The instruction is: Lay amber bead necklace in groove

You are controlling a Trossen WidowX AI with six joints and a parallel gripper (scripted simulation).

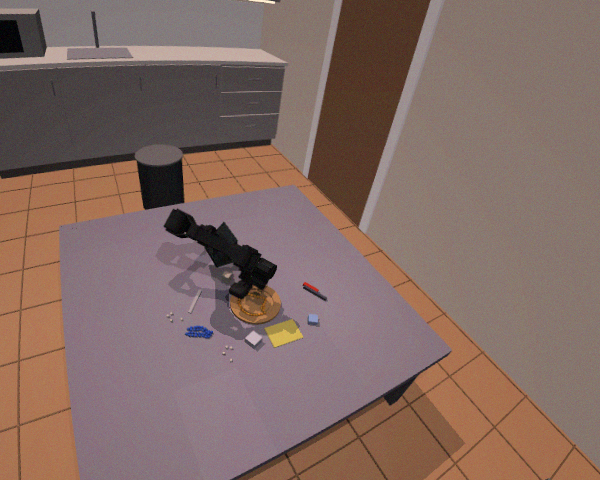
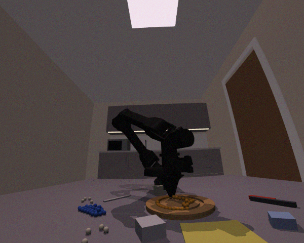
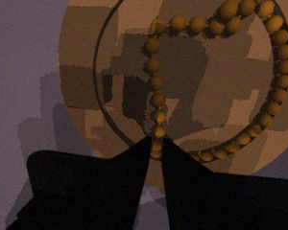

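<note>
Right now the round wooden bead board is 50 mm ahead of my gripper tip, 10 mm to the left of it and 10 mm below it. The rest, counted from my gripper tip: grey block (200 mm ahead, 80 mm to the right); then yellow pad (220 mm ahead, 30 mm to the left, 20 mm below); then thin rod (70 mm behind, 190 mm to the right, 10 mm below).
</note>
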